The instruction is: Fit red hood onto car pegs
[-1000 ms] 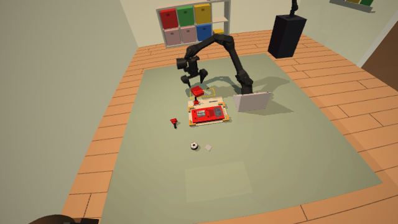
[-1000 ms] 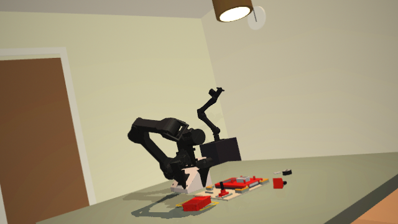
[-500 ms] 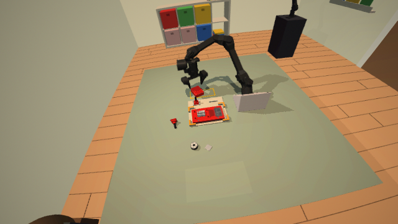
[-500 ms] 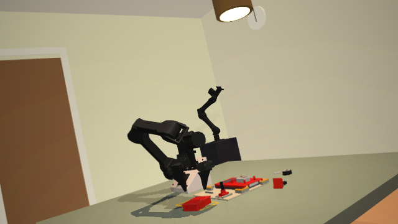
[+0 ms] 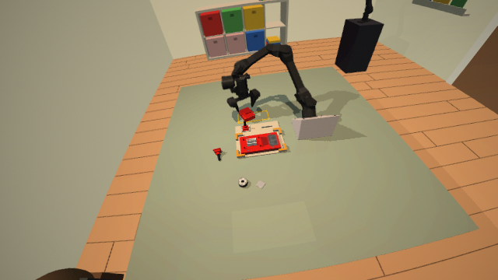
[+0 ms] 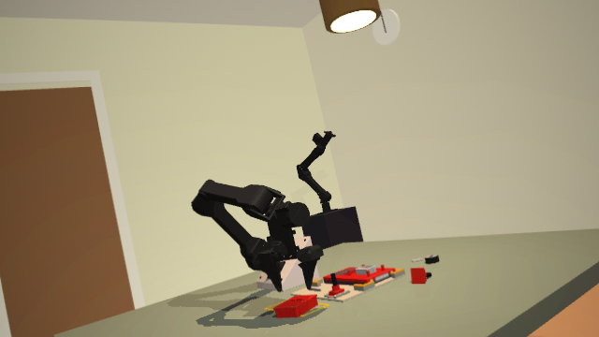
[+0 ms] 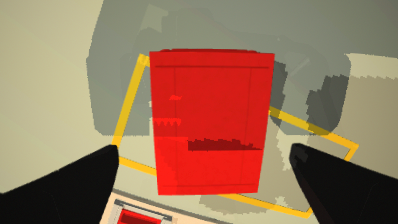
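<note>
Right now the red hood is 40 mm below my gripper tip. Round my gripper tip: wheel (450 mm to the left, 60 mm ahead, 40 mm below).
</note>
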